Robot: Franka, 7 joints.
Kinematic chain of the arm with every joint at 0, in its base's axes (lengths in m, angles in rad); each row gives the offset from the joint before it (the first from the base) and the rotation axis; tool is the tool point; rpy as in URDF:
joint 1: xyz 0 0 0.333 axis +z
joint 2: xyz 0 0 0 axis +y
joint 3: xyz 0 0 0.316 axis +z
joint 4: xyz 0.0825 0 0 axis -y
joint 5: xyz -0.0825 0 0.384 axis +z
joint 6: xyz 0 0 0 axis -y
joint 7: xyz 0.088 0 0 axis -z
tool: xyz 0 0 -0.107 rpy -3.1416 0 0
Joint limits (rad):
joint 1: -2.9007..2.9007
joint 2: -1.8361..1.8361
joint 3: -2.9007..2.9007
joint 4: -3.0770..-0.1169
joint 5: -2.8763..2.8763
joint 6: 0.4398..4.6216
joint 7: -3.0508..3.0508
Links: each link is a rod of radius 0.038 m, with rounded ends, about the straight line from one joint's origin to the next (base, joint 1, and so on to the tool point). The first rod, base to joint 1, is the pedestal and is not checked.
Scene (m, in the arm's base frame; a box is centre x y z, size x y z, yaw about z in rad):
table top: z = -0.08
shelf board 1: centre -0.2 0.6 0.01 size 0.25 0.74 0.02 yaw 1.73
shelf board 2: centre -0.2 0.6 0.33 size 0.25 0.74 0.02 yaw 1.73
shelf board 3: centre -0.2 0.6 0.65 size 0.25 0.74 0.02 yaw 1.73
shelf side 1: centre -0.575 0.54 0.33 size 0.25 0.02 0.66 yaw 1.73
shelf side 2: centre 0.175 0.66 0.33 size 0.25 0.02 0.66 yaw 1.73
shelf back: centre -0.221 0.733 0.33 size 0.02 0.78 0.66 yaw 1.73
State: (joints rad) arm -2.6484 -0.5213 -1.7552 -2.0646 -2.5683 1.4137 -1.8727
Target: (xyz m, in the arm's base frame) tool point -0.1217 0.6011 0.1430
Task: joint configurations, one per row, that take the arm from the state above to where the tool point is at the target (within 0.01 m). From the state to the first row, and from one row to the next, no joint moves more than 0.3 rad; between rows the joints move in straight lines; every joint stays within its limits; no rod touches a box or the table.
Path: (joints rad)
1: -2.4217 -0.4049 -1.5482 -2.1384 -2.6710 1.4672 -1.8738
2: -2.1951 -0.2885 -1.3412 -2.2122 -2.7736 1.5207 -1.8749
3: -1.9684 -0.1721 -1.1343 -2.2859 -2.8763 1.5741 -1.8760
4: -2.1632 -0.3711 -1.4059 -2.4624 -2.7192 1.4959 -1.8749
5: -2.3579 -0.5701 -1.6774 -2.6389 -2.5620 1.4177 -1.8738
6: -2.5527 -0.7691 -1.9490 -2.8153 -2.4049 1.3395 -1.8727
7: -2.4557 -0.8869 -1.9946 -2.5508 -2.4540 1.4148 -1.8727
8: -2.3588 -1.0046 -2.0401 -2.2863 -2.5031 1.4902 -1.8727
9: -2.2618 -1.1224 -2.0857 -2.0219 -2.5523 1.5655 -1.8727

